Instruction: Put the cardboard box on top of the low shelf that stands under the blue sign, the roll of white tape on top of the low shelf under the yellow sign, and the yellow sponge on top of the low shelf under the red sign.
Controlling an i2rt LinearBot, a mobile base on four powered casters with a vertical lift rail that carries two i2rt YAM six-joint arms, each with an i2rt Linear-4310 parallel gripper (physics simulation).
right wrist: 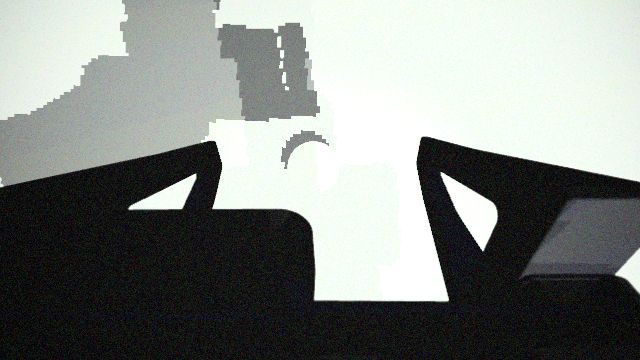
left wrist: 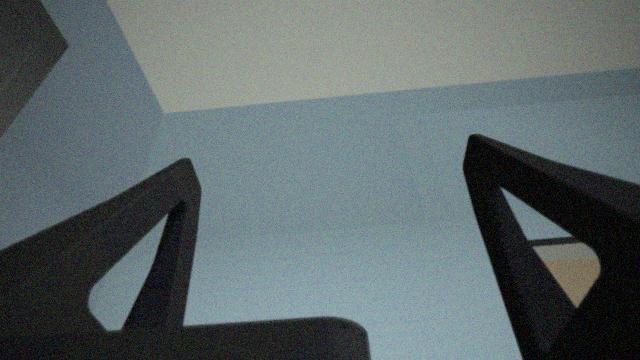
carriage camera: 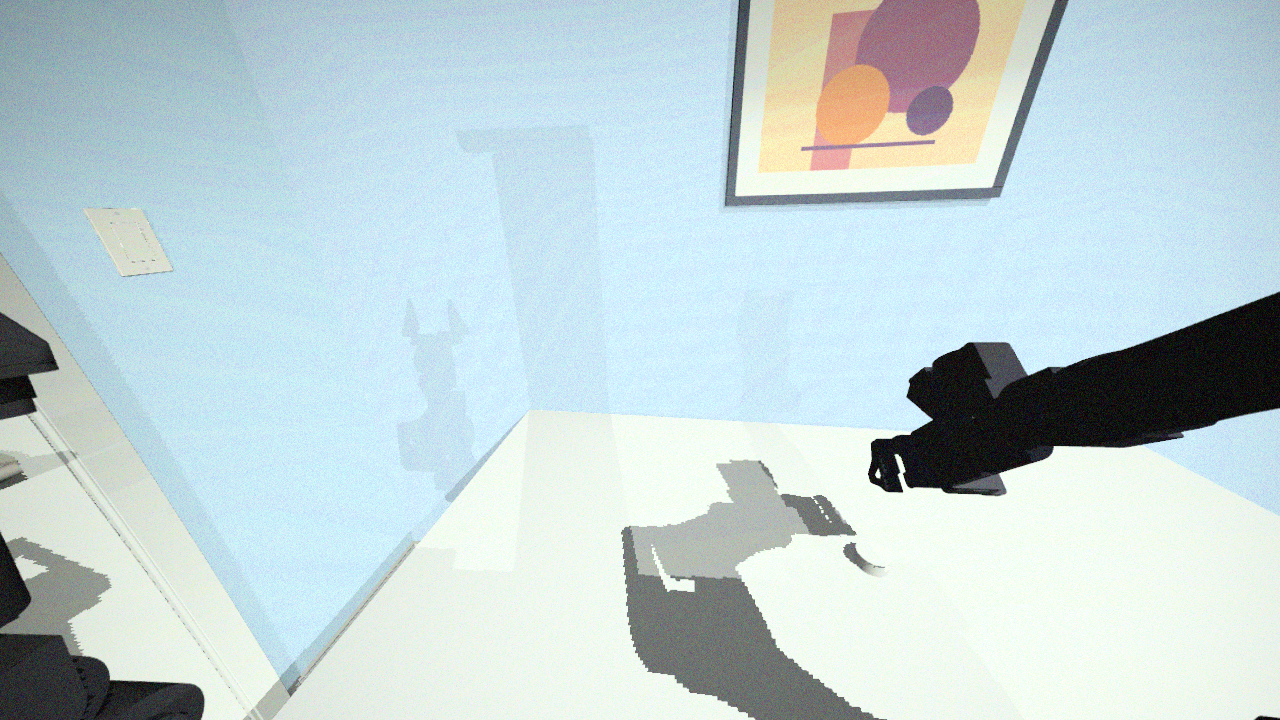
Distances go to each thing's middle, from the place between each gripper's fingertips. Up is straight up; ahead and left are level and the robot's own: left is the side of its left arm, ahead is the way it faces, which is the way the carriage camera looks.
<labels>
I see my right gripper 10 mm to the right of the roll of white tape point(right wrist: 313, 167) and 160 mm above it. The rest, counted from my right hand: framed picture point(carriage camera: 825, 108) 450 mm ahead, 70 mm to the right, 600 mm above; then light switch point(carriage camera: 125, 233) 230 mm ahead, 1330 mm to the left, 330 mm above.
My left gripper is now 56 cm short of the light switch, 63 cm to the right of it and 7 cm above it. The rest, counted from my left hand: framed picture (78 cm ahead, 77 cm to the right, 21 cm above); then roll of white tape (33 cm ahead, 69 cm to the right, 55 cm below).
</labels>
